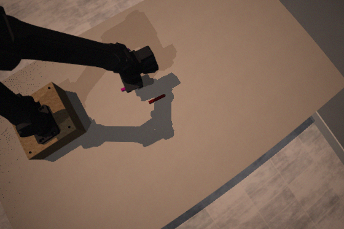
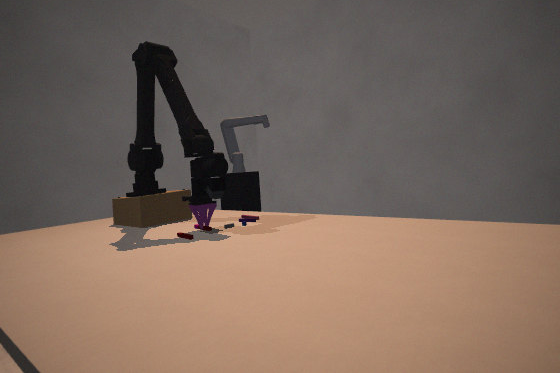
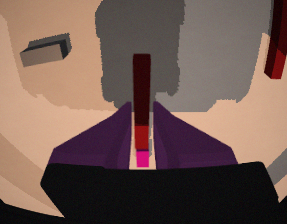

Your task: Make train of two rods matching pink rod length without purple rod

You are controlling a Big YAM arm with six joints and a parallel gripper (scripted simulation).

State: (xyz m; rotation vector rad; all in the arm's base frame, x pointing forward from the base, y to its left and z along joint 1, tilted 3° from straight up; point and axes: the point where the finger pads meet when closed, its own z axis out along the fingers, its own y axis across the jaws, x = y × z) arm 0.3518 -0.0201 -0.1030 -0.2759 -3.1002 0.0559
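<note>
Now: hand 4 cm past the magenta rod, 1 cm to the right of it and 1 cm above it. The rest, counted from my hand: grey rod: 5 cm to the left, 5 cm ahead, 1 cm below; purple rod: 15 cm to the left, 4 cm ahead, 1 cm below; blue rod: 10 cm to the left, 7 cm ahead, 1 cm below.
</note>
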